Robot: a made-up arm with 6 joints. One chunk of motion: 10 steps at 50 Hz.
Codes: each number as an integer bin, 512 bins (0 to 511) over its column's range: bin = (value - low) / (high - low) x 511, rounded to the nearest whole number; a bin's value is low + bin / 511 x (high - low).
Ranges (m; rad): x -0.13..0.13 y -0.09..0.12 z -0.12..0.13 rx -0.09..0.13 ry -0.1..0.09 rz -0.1..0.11
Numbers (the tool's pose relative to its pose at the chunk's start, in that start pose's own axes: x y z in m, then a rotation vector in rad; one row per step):
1: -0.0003 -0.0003 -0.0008 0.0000 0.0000 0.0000
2: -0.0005 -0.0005 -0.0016 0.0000 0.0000 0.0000
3: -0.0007 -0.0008 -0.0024 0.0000 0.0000 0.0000
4: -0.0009 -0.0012 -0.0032 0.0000 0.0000 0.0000
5: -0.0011 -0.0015 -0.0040 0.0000 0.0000 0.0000
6: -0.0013 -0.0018 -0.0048 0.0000 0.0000 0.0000
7: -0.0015 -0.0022 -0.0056 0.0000 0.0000 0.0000
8: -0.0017 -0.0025 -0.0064 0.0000 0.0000 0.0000
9: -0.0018 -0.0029 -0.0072 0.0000 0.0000 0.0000
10: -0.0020 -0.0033 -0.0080 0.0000 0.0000 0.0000
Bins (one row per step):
1: 255 218 244 209 269 243
2: 255 218 242 209 269 243
3: 254 217 240 209 269 243
4: 254 216 239 209 269 243
5: 253 215 237 209 269 243
6: 253 215 235 209 269 243
7: 253 214 234 209 269 243
8: 252 213 232 209 269 243
9: 252 212 231 209 269 243
10: 252 211 229 209 269 243

